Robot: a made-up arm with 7 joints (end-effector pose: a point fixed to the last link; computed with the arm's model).
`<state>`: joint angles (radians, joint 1 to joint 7).
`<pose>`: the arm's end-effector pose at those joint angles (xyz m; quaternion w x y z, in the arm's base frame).
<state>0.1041 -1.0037 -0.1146 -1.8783 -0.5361 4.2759 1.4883</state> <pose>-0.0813 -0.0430 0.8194 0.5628 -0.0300 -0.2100 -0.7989</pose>
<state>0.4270 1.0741 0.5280 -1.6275 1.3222 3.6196 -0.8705</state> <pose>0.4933 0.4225 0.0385 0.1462 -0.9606 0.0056 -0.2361</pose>
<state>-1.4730 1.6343 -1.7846 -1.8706 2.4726 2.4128 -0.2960</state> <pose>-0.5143 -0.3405 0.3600 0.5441 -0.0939 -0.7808 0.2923</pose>
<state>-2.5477 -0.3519 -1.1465 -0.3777 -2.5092 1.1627 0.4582</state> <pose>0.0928 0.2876 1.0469 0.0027 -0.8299 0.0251 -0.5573</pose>
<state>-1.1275 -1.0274 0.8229 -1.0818 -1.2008 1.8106 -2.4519</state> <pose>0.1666 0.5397 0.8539 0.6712 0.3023 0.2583 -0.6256</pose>
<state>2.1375 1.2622 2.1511 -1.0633 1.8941 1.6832 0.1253</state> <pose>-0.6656 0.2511 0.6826 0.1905 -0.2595 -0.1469 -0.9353</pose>
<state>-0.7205 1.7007 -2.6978 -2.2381 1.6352 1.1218 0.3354</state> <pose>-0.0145 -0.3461 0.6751 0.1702 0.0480 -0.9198 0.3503</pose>
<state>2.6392 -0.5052 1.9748 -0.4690 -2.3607 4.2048 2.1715</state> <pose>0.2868 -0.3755 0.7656 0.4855 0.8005 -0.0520 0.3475</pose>
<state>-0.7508 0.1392 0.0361 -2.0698 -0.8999 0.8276 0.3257</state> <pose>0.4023 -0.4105 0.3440 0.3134 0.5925 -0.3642 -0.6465</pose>
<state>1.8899 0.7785 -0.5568 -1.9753 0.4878 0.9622 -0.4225</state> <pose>0.1045 0.5792 0.0387 0.2600 0.5501 0.4291 -0.6676</pose>
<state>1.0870 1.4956 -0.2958 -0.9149 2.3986 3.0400 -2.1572</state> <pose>0.4715 0.5083 -0.1271 0.1533 -0.8092 -0.4294 -0.3705</pose>
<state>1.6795 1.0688 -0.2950 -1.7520 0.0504 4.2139 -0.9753</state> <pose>0.0698 0.6139 0.0474 0.0757 -0.1770 -0.7346 -0.6506</pose>
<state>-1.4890 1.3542 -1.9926 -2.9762 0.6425 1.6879 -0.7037</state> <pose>-0.2756 0.0808 0.3263 0.2079 0.2726 0.9328 0.1108</pose>
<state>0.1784 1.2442 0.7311 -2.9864 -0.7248 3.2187 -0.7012</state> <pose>0.0383 0.2759 0.0266 0.4827 -0.3777 -0.7564 0.2284</pose>
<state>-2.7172 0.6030 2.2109 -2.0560 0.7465 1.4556 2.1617</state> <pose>0.3421 -0.3563 0.6054 0.2937 -0.2540 0.7749 0.4988</pose>
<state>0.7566 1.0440 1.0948 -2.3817 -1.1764 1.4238 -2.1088</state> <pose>-0.1647 0.4648 0.0508 0.0314 -0.7220 0.5424 -0.4285</pose>
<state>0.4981 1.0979 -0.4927 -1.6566 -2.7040 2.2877 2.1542</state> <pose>0.6250 0.0489 -0.0799 0.4188 0.6569 0.3726 0.5043</pose>
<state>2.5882 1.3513 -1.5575 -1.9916 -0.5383 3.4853 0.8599</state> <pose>-0.0436 0.6391 0.2526 0.0200 0.4391 0.6410 0.6292</pose>
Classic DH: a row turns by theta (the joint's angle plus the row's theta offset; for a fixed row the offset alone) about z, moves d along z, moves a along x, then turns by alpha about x. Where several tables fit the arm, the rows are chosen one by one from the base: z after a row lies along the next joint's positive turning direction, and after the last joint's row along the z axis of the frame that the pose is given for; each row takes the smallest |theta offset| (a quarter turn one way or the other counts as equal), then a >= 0, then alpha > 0; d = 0 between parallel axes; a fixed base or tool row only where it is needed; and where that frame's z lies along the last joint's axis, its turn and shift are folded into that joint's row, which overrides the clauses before.
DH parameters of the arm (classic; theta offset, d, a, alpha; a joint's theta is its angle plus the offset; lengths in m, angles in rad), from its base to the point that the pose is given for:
joint 1: 0 0.219 0 -1.5708
joint 2: 0 0 0 1.5708
joint 3: 0 0.379 0.126 1.5708
joint 4: 0 0 -0.085 -1.5708
joint 5: 0 0.393 0 1.5708
joint 6: 0 0 0.086 1.5708
joint 7: 0 0 0 0

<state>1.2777 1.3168 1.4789 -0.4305 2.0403 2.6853 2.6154</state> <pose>-0.0141 0.8287 0.3284 0.5667 -0.2912 -0.3485 -0.6874</pose>
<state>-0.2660 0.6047 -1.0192 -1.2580 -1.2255 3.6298 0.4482</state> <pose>0.4655 -0.4654 0.5448 0.5599 0.7169 0.1919 0.3684</pose>
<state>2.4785 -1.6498 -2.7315 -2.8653 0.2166 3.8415 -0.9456</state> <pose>0.1344 0.0616 -0.1248 0.3134 -0.9276 -0.1296 0.1565</pose>
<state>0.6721 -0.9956 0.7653 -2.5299 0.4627 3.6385 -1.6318</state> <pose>-0.1484 0.2519 0.6099 0.2612 0.0472 0.5538 0.7892</pose>
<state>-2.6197 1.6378 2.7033 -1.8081 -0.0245 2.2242 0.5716</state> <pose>-0.2536 -0.4415 0.7405 0.5308 -0.5029 0.1950 -0.6537</pose>
